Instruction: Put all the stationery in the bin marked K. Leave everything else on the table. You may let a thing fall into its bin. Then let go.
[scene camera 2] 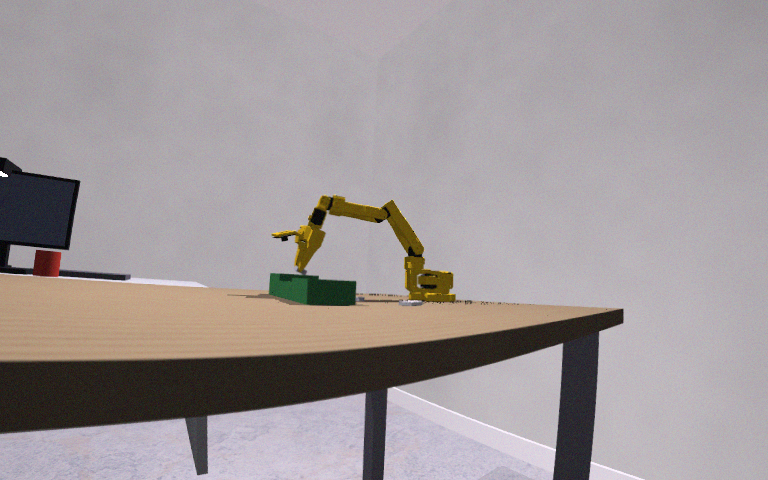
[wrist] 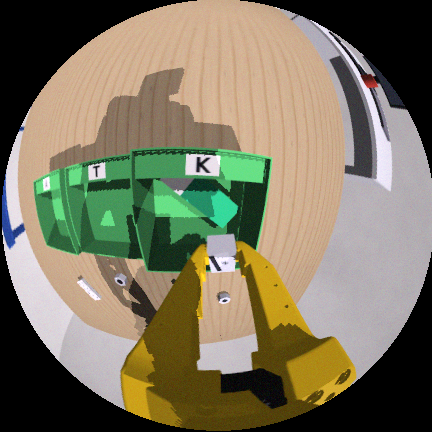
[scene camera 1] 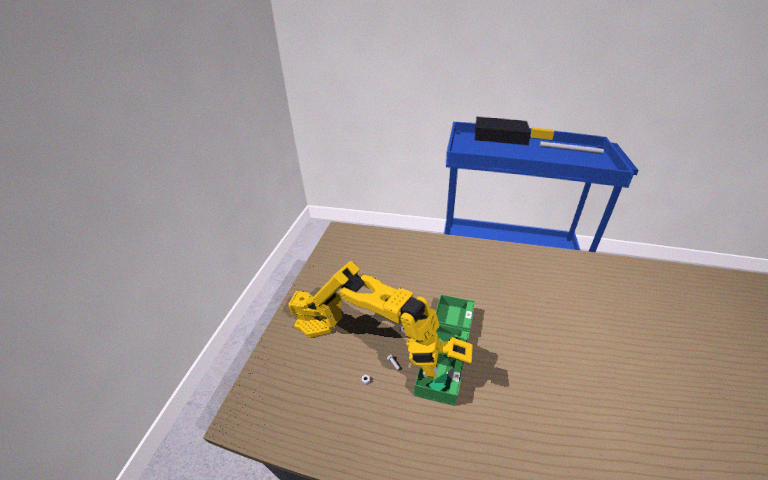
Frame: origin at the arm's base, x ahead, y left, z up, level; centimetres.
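Where they show: hand, tool point: (scene camera 2: pixel 299 269) (wrist: pixel 208 251) (scene camera 1: pixel 433 368); arm's base, link origin: (scene camera 2: pixel 425 300) (scene camera 1: pixel 324 321).
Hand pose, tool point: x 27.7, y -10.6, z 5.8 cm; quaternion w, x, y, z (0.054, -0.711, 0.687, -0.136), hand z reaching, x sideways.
Note:
Each offset is from my tool point to the top centre of the thing. "spot": to the spot under its first point.
My gripper (scene camera 1: pixel 430 374) (scene camera 2: pixel 300 270) (wrist: pixel 221 251) is shut on a small grey wedge-shaped block that looks like a metal pencil sharpener @(dx -0.5, dy -0.8, dz +0.9 cm) (wrist: pixel 221 246), with a dark blade and a screw on its face. The jaws press on its two sides. It hangs a little above the rim of the green bin K (scene camera 1: pixel 434 393) (scene camera 2: pixel 331 293) (wrist: pixel 250 171), at the bin's side nearer the arm base. A green and white eraser @(dx +2.6, dy +0.0, dz -3.8 cm) (scene camera 1: pixel 437 385) (wrist: pixel 222 207) lies in bin K, its pale end in shadow. The jaws and wrist hide part of the bin in scene camera 1.
Bin T @(spot: dx +5.2, dy +6.2, dz -3.0 cm) (wrist: pixel 117 167) and bin A @(spot: dx +1.2, dy +21.2, dz -2.2 cm) (wrist: pixel 42 227) adjoin bin K in a row. A hex nut @(dx -13.5, dy -2.4, dz -4.9 cm) (scene camera 1: pixel 365 379) (wrist: pixel 223 298), a bolt @(dx -8.6, dy +2.9, dz -4.4 cm) (scene camera 1: pixel 394 362) and another nut @(dx -8.2, dy +12.0, dz -4.9 cm) (wrist: pixel 120 279) lie on the table. A small white bar @(dx -12.6, dy +22.3, dz -5.1 cm) (wrist: pixel 89 288) lies beyond the second nut, toward the arm's side.

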